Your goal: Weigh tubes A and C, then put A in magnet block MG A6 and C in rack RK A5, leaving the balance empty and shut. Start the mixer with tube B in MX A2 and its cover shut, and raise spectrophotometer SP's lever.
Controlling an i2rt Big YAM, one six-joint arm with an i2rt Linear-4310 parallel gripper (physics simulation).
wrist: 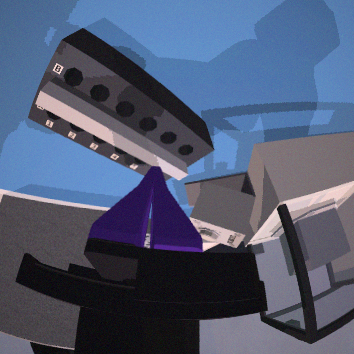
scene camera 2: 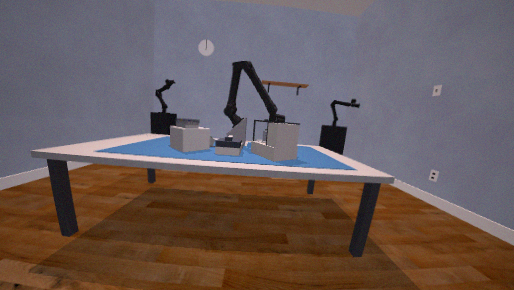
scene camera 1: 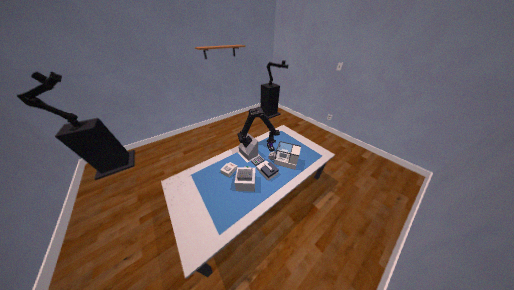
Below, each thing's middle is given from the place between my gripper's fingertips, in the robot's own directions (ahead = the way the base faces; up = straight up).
The balance (scene camera 2: 277, 141) lies 260 mm ahead of my hand, 60 mm above it and 20 mm to the left of it. Round my hand: mixer (scene camera 2: 186, 136) (520 mm to the right, 250 mm ahead, 50 mm above).
